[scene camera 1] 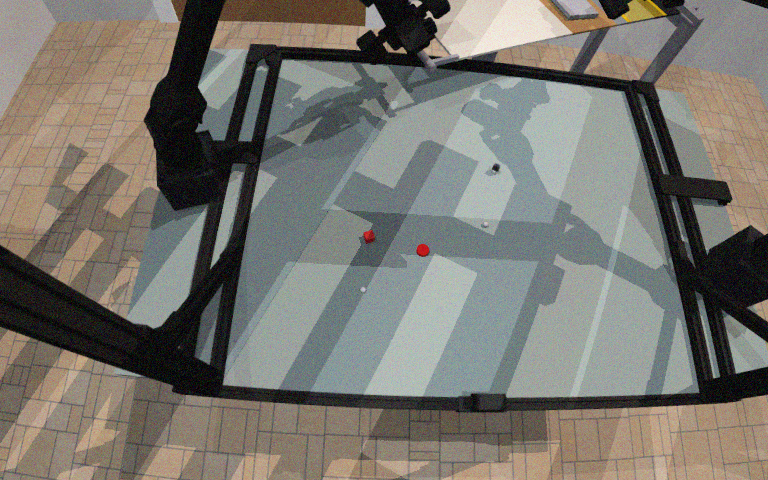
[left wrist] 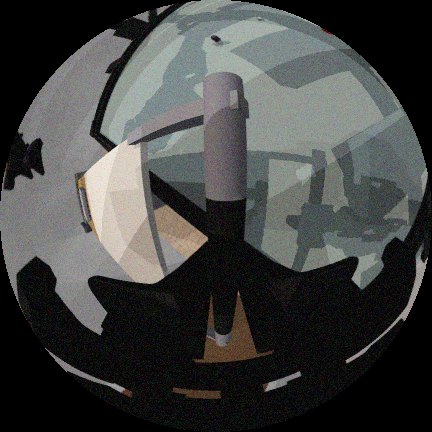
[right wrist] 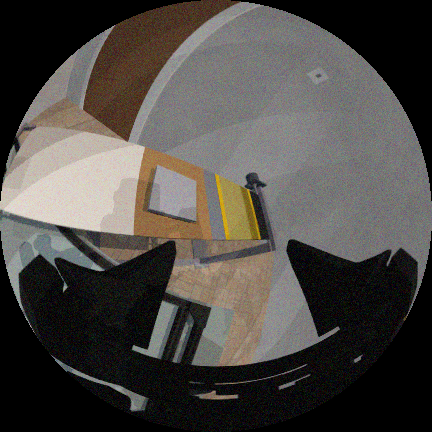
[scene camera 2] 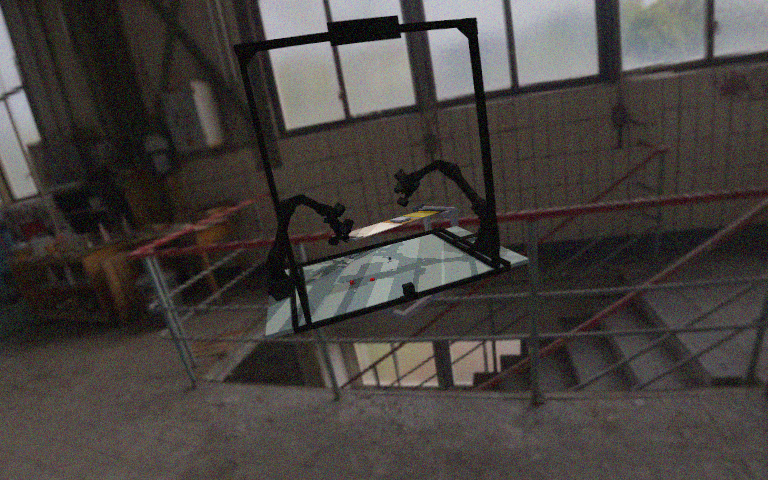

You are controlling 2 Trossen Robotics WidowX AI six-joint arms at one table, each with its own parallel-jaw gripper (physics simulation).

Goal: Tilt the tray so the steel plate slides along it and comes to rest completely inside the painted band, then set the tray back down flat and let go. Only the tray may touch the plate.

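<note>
The tray (scene camera 1: 498, 33) (scene camera 2: 373, 227) (left wrist: 117, 200) (right wrist: 90, 185) is up above the table, its pale end toward my left gripper. How steeply it tilts is unclear. My left gripper (scene camera 1: 423, 52) (scene camera 2: 344, 233) (left wrist: 220, 245) is shut on the tray's grey round handle (left wrist: 225, 135). The steel plate (scene camera 1: 574, 6) (right wrist: 175, 192) lies on the tray's brown section, between the pale section and a grey strip. It is outside the yellow painted band (scene camera 1: 645, 10) (scene camera 2: 421, 214) (right wrist: 237, 210). My right gripper (scene camera 2: 399, 189) (right wrist: 233, 246) is open and empty, above the tray's far side.
A red cube (scene camera 1: 369, 236) and a red disc (scene camera 1: 422, 250) lie on the glassy table, with a small black block (scene camera 1: 495, 168) farther back. Small white balls (scene camera 1: 484, 224) (scene camera 1: 363, 289) lie there too. A black frame (scene camera 1: 339, 394) edges the table. Grey legs (scene camera 1: 673, 42) show under the tray's far end.
</note>
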